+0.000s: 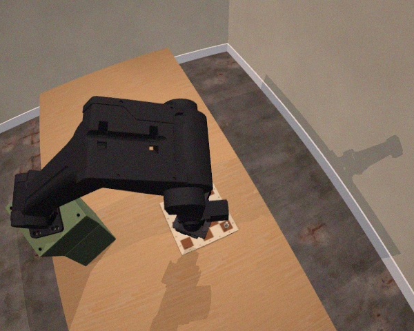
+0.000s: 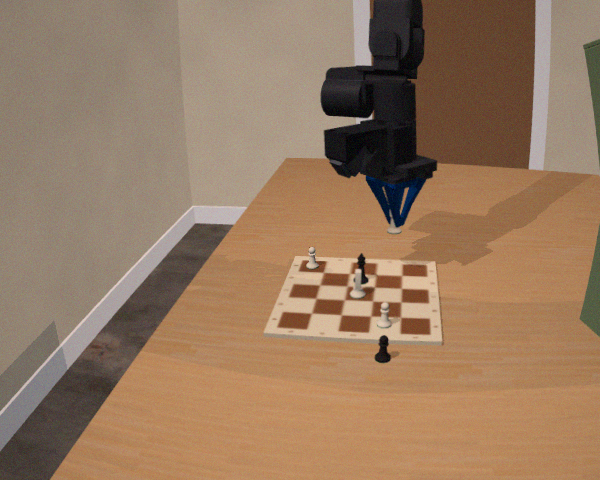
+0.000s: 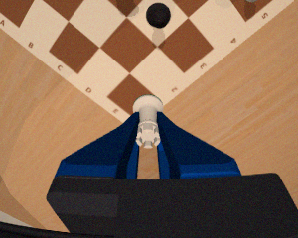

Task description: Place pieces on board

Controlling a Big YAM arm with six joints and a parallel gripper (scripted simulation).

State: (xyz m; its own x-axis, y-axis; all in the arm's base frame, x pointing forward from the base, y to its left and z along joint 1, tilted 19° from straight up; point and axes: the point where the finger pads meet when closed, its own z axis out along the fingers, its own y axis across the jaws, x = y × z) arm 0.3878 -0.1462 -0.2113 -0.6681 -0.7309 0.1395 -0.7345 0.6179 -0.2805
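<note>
My hand is 60 mm above the tall black piece, 40 mm to the right of it and 40 mm short of it. The rest, counted from my hand: white rook: right at my hand; then tall white piece: 80 mm to the left, 70 mm below, 40 mm ahead; then chessboard: 80 mm to the left, 80 mm below, 40 mm ahead.
</note>
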